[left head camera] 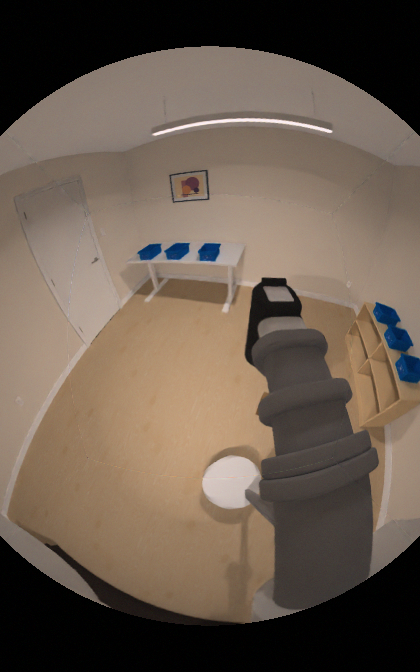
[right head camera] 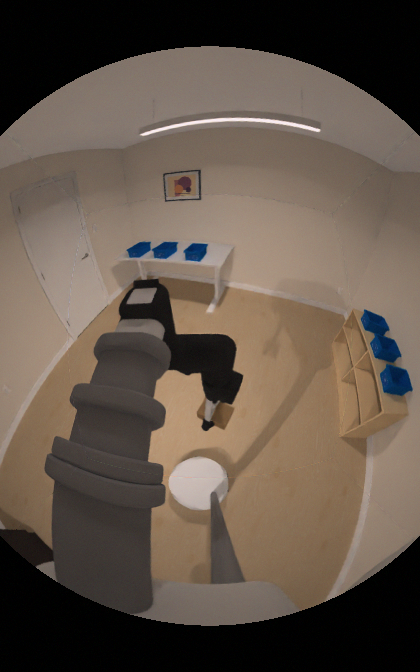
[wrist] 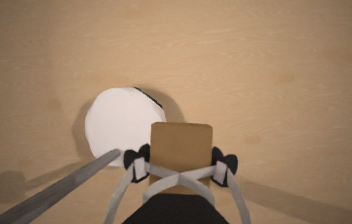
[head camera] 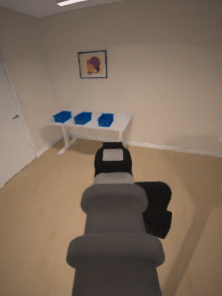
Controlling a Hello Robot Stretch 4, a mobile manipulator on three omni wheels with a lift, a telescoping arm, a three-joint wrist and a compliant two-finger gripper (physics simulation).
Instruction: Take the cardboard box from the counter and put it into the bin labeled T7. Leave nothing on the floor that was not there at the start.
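Places are measured from the robot's base along level axes (x ahead, y left, z up), in metres.
Pixels of known places: gripper, fingertip midpoint: [wrist: 180,157]; robot's base, link origin: [wrist: 130,125].
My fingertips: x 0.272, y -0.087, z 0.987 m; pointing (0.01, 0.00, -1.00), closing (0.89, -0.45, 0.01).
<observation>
Ahead of a thing's pixels: the offset from my fingertips to its top centre. Level surfaces: height alone.
The brown cardboard box {0.041 m up, 0.002 m back, 0.004 m right} [right head camera: 223,414] [wrist: 181,142] is held between the two fingertips of my gripper [right head camera: 212,416] [wrist: 180,157], which is shut on it above the floor. In the left head camera a small corner of the box [left head camera: 262,403] shows beside the arm. Three blue bins [head camera: 62,116] [head camera: 83,118] {0.174 m down, 1.872 m ahead, 0.181 m left} [head camera: 105,119] stand on a white table {0.294 m down} [head camera: 120,121] at the back wall. Three more blue bins [right head camera: 375,322] [right head camera: 385,348] [right head camera: 396,379] stand on top of a wooden shelf unit [right head camera: 397,406] at the right. No bin label is readable, so I cannot tell which bin is T7.
My arm [head camera: 112,215] [left head camera: 310,415] [right head camera: 120,410] reaches forward over the floor. The round white base part [left head camera: 231,481] [right head camera: 198,483] [wrist: 122,125] lies below it. A door [left head camera: 62,260] is at the left. A framed picture [head camera: 92,64] hangs above the table.
</observation>
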